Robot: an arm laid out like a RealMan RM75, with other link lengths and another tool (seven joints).
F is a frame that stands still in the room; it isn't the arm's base.
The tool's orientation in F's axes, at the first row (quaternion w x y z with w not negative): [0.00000 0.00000 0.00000 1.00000]
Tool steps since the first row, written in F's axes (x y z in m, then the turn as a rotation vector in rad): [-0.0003 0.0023 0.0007 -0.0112 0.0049 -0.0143]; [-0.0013 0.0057 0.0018 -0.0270 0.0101 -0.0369]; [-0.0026 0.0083 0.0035 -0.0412 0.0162 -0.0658]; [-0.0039 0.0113 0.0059 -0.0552 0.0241 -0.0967]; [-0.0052 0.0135 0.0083 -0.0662 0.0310 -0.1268]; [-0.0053 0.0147 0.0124 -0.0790 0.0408 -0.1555]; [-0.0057 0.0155 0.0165 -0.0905 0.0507 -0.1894]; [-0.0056 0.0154 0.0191 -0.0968 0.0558 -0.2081]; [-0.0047 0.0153 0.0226 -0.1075 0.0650 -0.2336]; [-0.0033 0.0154 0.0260 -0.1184 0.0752 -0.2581]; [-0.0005 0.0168 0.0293 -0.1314 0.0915 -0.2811]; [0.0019 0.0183 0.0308 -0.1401 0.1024 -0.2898]
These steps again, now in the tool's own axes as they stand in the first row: [0.0003 -0.0023 0.0007 0.0112 -0.0049 -0.0143]; [0.0013 -0.0057 0.0018 0.0270 -0.0101 -0.0369]; [0.0026 -0.0083 0.0035 0.0412 -0.0162 -0.0658]; [0.0039 -0.0113 0.0059 0.0552 -0.0241 -0.0967]; [0.0052 -0.0135 0.0083 0.0662 -0.0310 -0.1268]; [0.0053 -0.0147 0.0124 0.0790 -0.0408 -0.1555]; [0.0057 -0.0155 0.0165 0.0905 -0.0507 -0.1894]; [0.0056 -0.0154 0.0191 0.0968 -0.0558 -0.2081]; [0.0047 -0.0153 0.0226 0.1075 -0.0650 -0.2336]; [0.0033 -0.0154 0.0260 0.1184 -0.0752 -0.2581]; [0.0005 -0.0168 0.0293 0.1314 -0.0915 -0.2811]; [-0.0019 -0.0183 0.0308 0.1401 -0.1024 -0.2898]
